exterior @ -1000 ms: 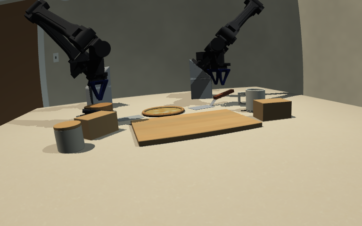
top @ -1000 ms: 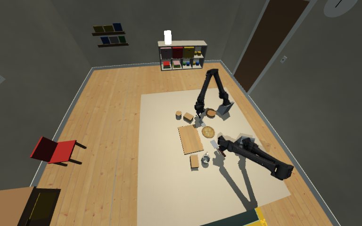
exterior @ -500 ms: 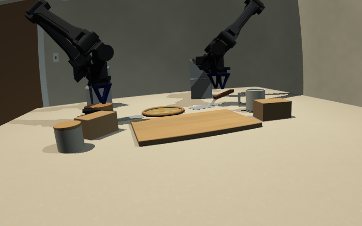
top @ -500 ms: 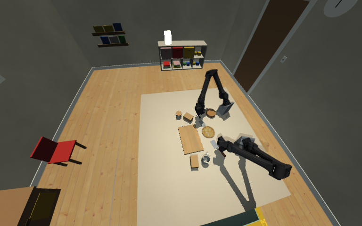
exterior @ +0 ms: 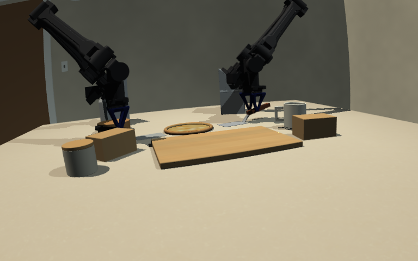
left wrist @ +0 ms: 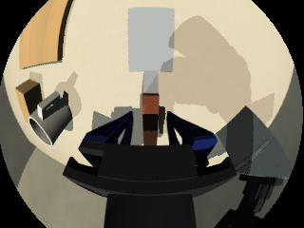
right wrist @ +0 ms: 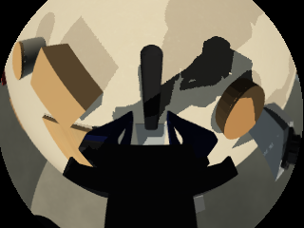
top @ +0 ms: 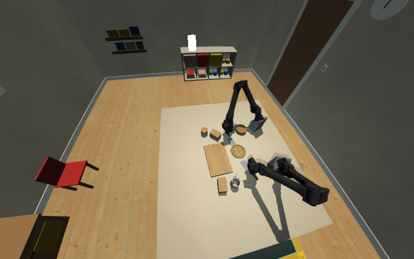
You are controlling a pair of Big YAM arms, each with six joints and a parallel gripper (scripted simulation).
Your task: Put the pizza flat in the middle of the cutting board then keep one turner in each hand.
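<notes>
My right hand is 1 cm past the black-handled turner, 1 cm to the right of it and 2 cm above it. From my right hand the other things lie so: pizza (8 cm behind, 24 cm to the left, 5 cm below); cutting board (18 cm ahead, 29 cm to the left, 4 cm below); lidded canister (28 cm ahead, 7 cm to the right, 2 cm below).
Now: left hand 1 cm short of the brown-handled turner, 3 cm to the left of it and 3 cm above it. The rest, counted from my left hand: pizza 6 cm ahead, 27 cm to the right, 4 cm below; cutting board 32 cm ahead, 21 cm to the right, 4 cm below; black-handled turner 13 cm ahead, 49 cm to the right, 2 cm below.
</notes>
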